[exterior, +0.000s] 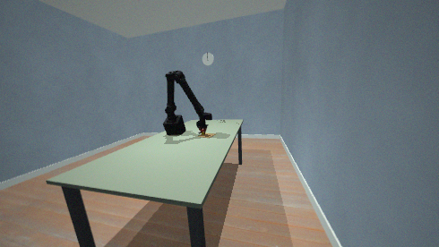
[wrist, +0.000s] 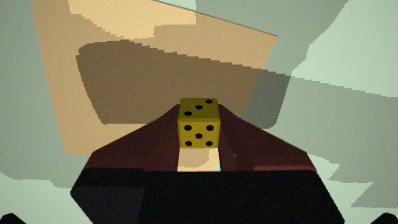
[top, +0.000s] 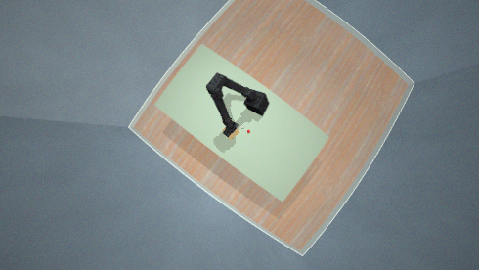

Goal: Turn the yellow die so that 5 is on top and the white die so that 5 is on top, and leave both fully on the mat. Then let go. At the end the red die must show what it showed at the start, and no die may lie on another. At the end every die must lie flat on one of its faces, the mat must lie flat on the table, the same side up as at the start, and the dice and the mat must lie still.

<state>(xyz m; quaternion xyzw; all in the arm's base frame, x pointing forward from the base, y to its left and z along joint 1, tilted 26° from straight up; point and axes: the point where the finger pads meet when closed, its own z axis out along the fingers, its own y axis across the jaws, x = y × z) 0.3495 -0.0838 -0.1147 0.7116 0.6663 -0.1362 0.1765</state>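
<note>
My hand is right at the yellow die. The rest, counted from my hand: tan mat: 40 mm ahead, 20 mm below; red die: 60 mm behind, 160 mm to the left, 10 mm below; white die: 70 mm behind, 80 mm to the left, 10 mm below.
</note>
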